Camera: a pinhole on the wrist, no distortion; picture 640 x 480 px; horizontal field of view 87.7 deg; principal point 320.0 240.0 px. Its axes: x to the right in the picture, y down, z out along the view. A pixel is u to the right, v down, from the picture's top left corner.
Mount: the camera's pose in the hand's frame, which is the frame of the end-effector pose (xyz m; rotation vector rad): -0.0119 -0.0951 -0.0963 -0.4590 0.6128 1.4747
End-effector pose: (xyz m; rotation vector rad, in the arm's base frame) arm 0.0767 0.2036 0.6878 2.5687 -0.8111 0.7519
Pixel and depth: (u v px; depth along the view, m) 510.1 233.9 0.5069
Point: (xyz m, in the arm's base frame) -0.1225 -0.2149 0.6984
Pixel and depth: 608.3 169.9 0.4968
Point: -0.1567 -0.2813 0.8514
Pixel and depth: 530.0 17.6 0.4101
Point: 0.0860 -0.2098 0.8903
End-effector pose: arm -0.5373 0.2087 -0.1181 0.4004 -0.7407 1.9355
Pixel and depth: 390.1 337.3 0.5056
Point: -0.7758 -0.1233 -0.1023
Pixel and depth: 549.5 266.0 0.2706
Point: -0.7301 0.1345 -0.1978
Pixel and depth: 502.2 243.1 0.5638
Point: -1.0031 -0.0218 -0.1520
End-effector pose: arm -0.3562 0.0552 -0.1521 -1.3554 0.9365 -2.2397
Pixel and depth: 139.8 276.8 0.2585
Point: -0.1785 0.0223 -0.0722
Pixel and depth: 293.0 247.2 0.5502
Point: -0.0657 -0.2461 -0.1705
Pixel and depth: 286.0 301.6 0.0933
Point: -0.3605 0.1035 -0.1406
